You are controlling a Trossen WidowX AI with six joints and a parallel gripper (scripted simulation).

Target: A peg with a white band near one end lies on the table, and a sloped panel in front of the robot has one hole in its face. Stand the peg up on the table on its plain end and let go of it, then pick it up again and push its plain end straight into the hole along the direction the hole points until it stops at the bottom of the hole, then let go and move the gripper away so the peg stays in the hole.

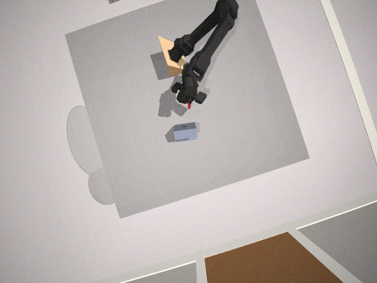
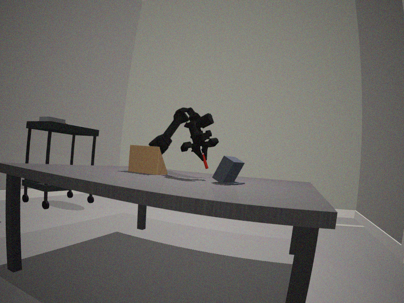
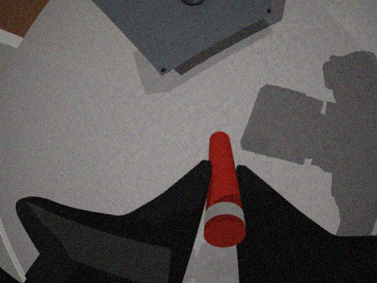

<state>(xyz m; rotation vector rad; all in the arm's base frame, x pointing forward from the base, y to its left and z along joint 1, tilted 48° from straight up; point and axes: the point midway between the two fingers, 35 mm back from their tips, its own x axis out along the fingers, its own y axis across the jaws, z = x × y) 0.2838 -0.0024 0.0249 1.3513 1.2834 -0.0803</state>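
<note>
My gripper tip is 140 mm short of the sloped panel, 60 mm to the left of it and 30 mm above it. Also, from my gripper tip: red peg (10 mm behind, 10 mm above).
</note>
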